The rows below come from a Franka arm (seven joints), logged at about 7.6 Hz.
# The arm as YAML. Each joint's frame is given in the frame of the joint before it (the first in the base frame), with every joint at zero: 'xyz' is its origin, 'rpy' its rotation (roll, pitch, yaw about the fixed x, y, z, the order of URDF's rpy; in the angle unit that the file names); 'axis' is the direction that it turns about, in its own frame. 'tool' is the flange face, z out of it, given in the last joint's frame.
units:
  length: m
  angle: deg
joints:
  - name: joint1
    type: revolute
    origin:
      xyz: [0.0, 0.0, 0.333]
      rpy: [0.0, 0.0, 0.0]
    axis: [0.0, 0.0, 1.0]
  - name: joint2
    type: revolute
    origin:
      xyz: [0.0, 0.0, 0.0]
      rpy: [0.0, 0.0, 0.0]
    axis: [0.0, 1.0, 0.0]
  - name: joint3
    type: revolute
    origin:
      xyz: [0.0, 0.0, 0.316]
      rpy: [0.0, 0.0, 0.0]
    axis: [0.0, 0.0, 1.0]
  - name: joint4
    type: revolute
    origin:
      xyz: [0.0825, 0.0, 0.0]
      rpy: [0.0, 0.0, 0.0]
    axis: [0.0, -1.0, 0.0]
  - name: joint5
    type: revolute
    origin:
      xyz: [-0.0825, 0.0, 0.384]
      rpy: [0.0, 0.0, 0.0]
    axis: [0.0, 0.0, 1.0]
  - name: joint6
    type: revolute
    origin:
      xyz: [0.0, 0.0, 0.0]
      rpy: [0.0, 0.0, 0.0]
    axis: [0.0, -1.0, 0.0]
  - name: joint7
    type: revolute
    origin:
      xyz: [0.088, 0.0, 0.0]
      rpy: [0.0, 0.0, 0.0]
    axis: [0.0, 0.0, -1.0]
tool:
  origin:
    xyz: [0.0, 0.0, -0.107]
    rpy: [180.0, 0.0, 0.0]
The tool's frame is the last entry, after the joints.
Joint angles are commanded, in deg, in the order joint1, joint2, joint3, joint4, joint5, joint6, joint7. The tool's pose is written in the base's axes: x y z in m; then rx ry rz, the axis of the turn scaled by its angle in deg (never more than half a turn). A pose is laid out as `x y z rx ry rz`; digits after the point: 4 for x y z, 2 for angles.
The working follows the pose.
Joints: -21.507 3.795 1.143 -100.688 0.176 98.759 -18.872
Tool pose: 0.5368 -0.1992 0.5115 -177.64 2.37 8.24
Where each joint sits with the arm in this pose, in the base's axes (m; each line is computed from the numbers above, not from the rounded line before):
joint1: 0.0000 0.0000 0.3330
joint2: 0.0000 0.0000 0.3330
joint3: 0.0195 -0.0077 0.6483
joint4: 0.0966 -0.0363 0.6428
joint5: 0.4645 -0.1729 0.6267
joint6: 0.4645 -0.1729 0.6267
joint7: 0.5466 -0.2034 0.6179
the tool: 0.5368 -0.1992 0.5115

